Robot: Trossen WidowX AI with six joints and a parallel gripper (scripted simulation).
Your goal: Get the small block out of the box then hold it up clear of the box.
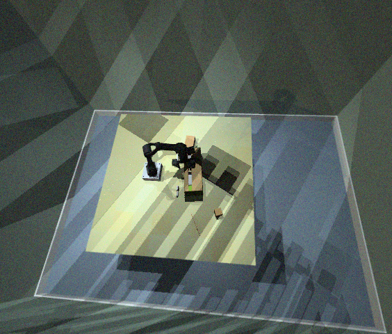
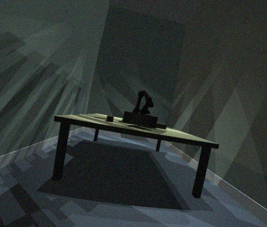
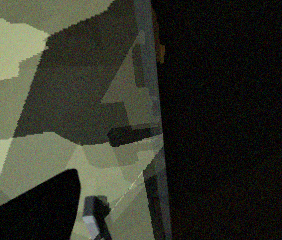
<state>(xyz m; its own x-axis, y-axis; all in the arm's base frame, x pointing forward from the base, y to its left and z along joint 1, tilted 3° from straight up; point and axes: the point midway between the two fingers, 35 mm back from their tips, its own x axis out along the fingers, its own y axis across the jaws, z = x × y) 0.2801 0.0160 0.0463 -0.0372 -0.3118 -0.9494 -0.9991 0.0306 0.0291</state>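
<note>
Right now the box is 30 mm ahead of my gripper tip, 20 mm to the right of it and 30 mm below it. Also, from my gripper tip: thin rod 50 mm ahead, 440 mm to the right, 90 mm below; brown cube 240 mm ahead, 370 mm to the right, 60 mm below; flat brown piece 50 mm ahead, 280 mm to the left, 60 mm below.
</note>
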